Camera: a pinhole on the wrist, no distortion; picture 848 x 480 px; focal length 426.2 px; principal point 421.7 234.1 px. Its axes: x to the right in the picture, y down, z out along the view. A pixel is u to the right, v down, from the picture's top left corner.
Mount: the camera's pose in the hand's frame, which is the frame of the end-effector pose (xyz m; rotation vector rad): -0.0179 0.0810 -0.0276 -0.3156 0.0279 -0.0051
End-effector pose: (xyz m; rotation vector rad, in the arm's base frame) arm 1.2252 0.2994 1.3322 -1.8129 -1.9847 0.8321
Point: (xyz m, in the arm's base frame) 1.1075 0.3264 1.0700
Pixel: 559 76
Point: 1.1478 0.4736 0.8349
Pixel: 659 259
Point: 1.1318 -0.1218 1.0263
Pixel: 33 119
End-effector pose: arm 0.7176 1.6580 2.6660 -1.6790 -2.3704 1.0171
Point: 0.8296 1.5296 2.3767
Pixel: 341 311
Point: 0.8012 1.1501 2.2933
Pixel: 133 174
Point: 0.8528 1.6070 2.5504
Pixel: 231 441
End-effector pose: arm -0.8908 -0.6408 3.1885 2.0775 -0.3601 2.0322
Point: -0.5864 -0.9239 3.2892
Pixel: 545 191
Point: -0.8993 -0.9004 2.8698
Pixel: outside the picture
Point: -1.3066 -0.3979 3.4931
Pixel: behind the camera
